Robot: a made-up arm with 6 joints. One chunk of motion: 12 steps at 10 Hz.
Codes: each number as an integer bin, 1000 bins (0 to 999) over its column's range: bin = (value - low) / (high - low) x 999, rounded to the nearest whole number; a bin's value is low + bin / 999 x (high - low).
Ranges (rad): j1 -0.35..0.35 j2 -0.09..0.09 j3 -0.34..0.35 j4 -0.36..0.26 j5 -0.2..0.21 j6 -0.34..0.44
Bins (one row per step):
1: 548 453 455 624 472 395
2: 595 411 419 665 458 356
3: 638 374 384 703 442 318
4: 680 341 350 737 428 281
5: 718 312 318 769 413 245
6: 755 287 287 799 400 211
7: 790 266 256 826 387 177
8: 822 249 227 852 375 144
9: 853 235 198 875 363 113
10: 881 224 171 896 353 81
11: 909 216 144 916 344 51
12: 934 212 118 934 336 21
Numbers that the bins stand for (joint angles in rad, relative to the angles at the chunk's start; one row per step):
1: 0.0340 -0.0084 -0.0257 0.0273 -0.0063 -0.0316
2: 0.0669 -0.0159 -0.0506 0.0527 -0.0120 -0.0620
3: 0.0970 -0.0226 -0.0748 0.0763 -0.0186 -0.0917
4: 0.1265 -0.0286 -0.0983 0.0974 -0.0243 -0.1206
5: 0.1531 -0.0338 -0.1204 0.1173 -0.0305 -0.1487
6: 0.1790 -0.0383 -0.1418 0.1359 -0.0358 -0.1753
7: 0.2036 -0.0421 -0.1632 0.1526 -0.0412 -0.2018
8: 0.2260 -0.0451 -0.1832 0.1688 -0.0461 -0.2276
9: 0.2477 -0.0477 -0.2032 0.1830 -0.0510 -0.2518
10: 0.2673 -0.0496 -0.2219 0.1961 -0.0551 -0.2768
11: 0.2869 -0.0511 -0.2405 0.2085 -0.0588 -0.3002
12: 0.3045 -0.0518 -0.2585 0.2197 -0.0621 -0.3236

